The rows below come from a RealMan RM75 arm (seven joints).
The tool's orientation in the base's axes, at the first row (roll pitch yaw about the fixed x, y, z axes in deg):
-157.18, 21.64, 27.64
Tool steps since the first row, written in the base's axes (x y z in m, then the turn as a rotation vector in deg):
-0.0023, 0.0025, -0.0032, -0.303, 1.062, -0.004
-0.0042, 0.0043, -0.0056, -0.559, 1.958, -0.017
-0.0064, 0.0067, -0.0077, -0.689, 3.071, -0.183
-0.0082, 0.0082, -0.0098, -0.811, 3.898, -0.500
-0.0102, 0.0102, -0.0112, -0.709, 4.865, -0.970
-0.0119, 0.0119, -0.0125, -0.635, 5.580, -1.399
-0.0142, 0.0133, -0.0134, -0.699, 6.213, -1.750
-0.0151, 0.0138, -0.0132, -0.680, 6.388, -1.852
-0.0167, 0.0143, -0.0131, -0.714, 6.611, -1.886
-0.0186, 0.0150, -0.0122, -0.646, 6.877, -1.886
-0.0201, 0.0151, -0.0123, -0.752, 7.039, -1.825
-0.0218, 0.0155, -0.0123, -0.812, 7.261, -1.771
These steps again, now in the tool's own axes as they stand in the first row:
0.0004, -0.0017, 0.0043, 0.210, -1.027, 0.347
0.0005, -0.0030, 0.0076, 0.390, -1.891, 0.647
0.0005, -0.0051, 0.0109, 0.824, -2.853, 1.059
0.0004, -0.0062, 0.0139, 1.197, -3.505, 1.543
0.0001, -0.0080, 0.0164, 1.872, -4.159, 2.076
-0.0001, -0.0096, 0.0186, 2.399, -4.613, 2.541
-0.0010, -0.0112, 0.0208, 2.749, -5.065, 2.991
-0.0016, -0.0120, 0.0211, 2.878, -5.177, 3.101
-0.0028, -0.0129, 0.0219, 2.958, -5.372, 3.188
-0.0043, -0.0144, 0.0222, 3.129, -5.586, 3.205
-0.0055, -0.0149, 0.0230, 3.089, -5.783, 3.234
-0.0067, -0.0158, 0.0239, 3.116, -6.017, 3.258

